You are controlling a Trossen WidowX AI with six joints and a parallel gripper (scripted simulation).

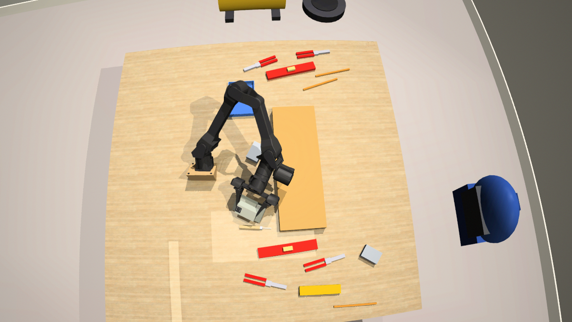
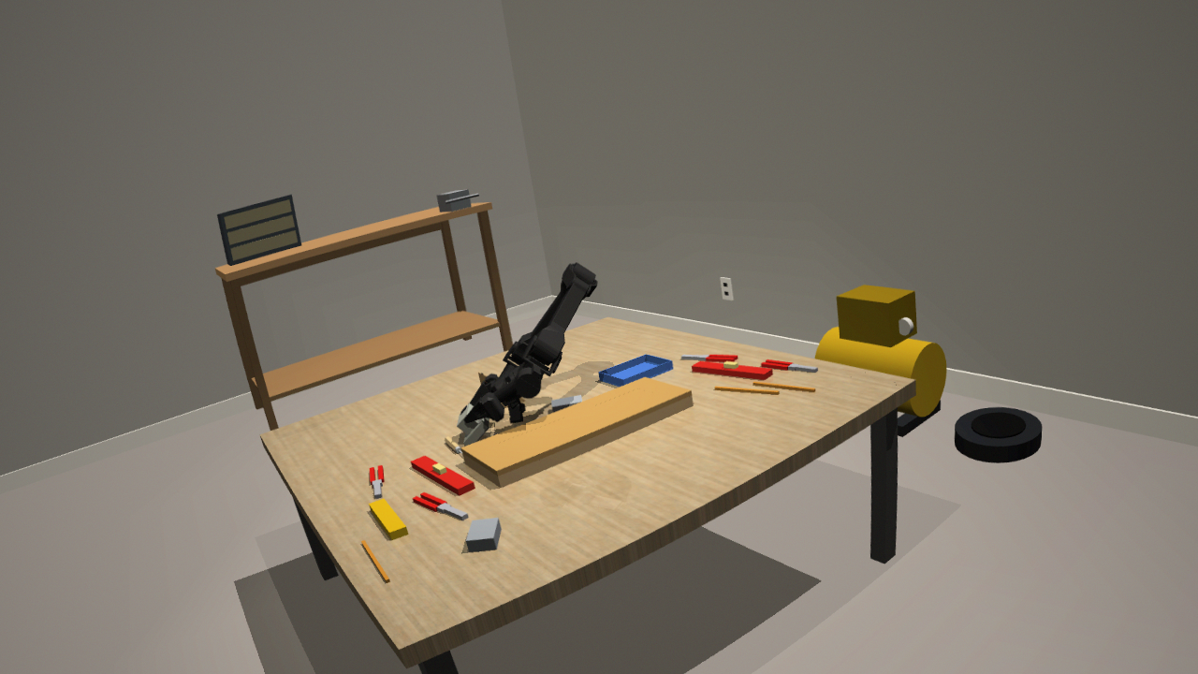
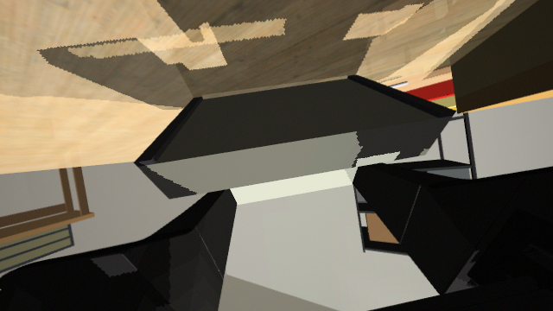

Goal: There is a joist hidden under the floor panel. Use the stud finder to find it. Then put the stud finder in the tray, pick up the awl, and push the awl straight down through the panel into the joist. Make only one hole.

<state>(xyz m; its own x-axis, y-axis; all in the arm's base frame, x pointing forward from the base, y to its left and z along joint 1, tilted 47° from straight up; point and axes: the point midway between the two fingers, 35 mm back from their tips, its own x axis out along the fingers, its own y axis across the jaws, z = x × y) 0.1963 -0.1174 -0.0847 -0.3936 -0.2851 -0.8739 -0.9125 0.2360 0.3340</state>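
Right now my gripper tip is 10 mm to the right of the stud finder, 10 mm past it and 10 mm above it. Also, from my gripper tip: yellow block 290 mm to the right, 290 mm ahead, 50 mm below; awl 60 mm below, 50 mm to the right, 50 mm ahead; blue tray 500 mm to the left, 60 mm behind, 50 mm below.
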